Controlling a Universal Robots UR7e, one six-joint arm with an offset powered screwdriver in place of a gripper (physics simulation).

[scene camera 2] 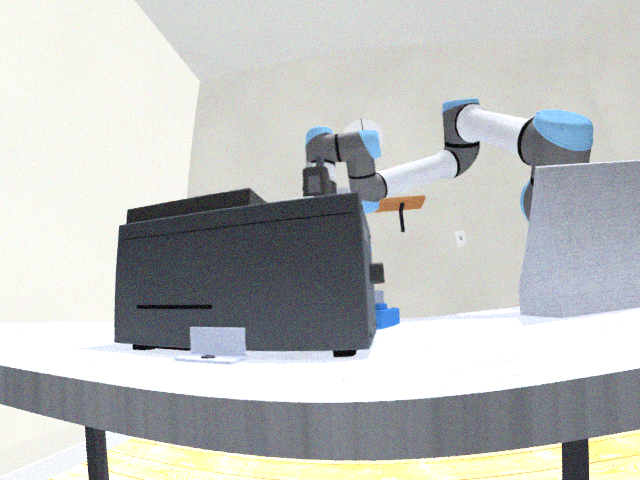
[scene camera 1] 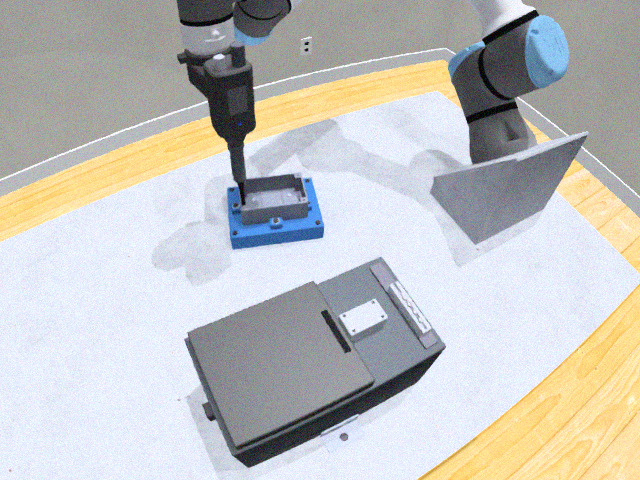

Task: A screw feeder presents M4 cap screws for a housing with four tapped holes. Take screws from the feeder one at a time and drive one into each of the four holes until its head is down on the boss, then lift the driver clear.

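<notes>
The grey open-topped housing (scene camera 1: 273, 212) (scene camera 2: 379, 296) sits on the blue fixture (scene camera 1: 279, 239) (scene camera 2: 388, 317). My screwdriver (scene camera 1: 243, 202) points down in scene camera 1, its tip at the housing's near-left corner. The tip appears to be at or just over the boss there; whether a screw is on it or under it is too small to tell. In scene camera 2 the driver's body (scene camera 2: 314, 181) shows above the feeder, which hides the tip. The dark screw feeder (scene camera 1: 279, 361) (scene camera 2: 237, 279) stands in front of the fixture. Screws in the holes cannot be made out.
A grey slanted panel (scene camera 1: 509, 191) (scene camera 2: 584, 237) stands at the right, near the arm's base. A white block (scene camera 1: 363, 316) and a pale rail (scene camera 1: 409, 306) are on the feeder's top. A small clear bracket (scene camera 2: 217, 341) stands at the feeder's front.
</notes>
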